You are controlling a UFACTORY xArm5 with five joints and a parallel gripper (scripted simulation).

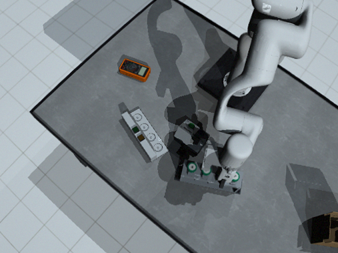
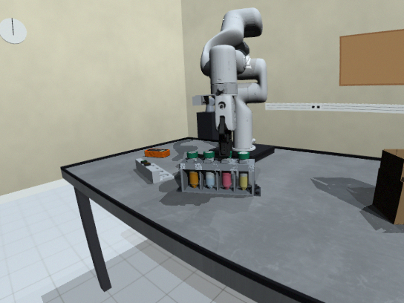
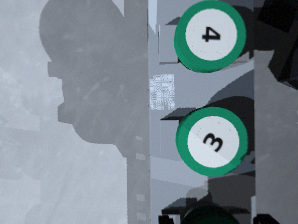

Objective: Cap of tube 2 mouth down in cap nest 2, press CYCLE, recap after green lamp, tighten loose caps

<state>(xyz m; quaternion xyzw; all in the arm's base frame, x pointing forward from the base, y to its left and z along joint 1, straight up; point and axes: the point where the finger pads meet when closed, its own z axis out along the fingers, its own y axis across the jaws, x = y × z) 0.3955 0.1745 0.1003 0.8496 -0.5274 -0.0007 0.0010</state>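
Right now my hand is 2 cm above the tube 2's threaded neck. Also, from my hand: key housing: 8 cm behind, 18 cm to the right, 8 cm below; green key: 10 cm behind, 20 cm to the right, 7 cm below; blue key: 10 cm behind, 16 cm to the right, 7 cm below.
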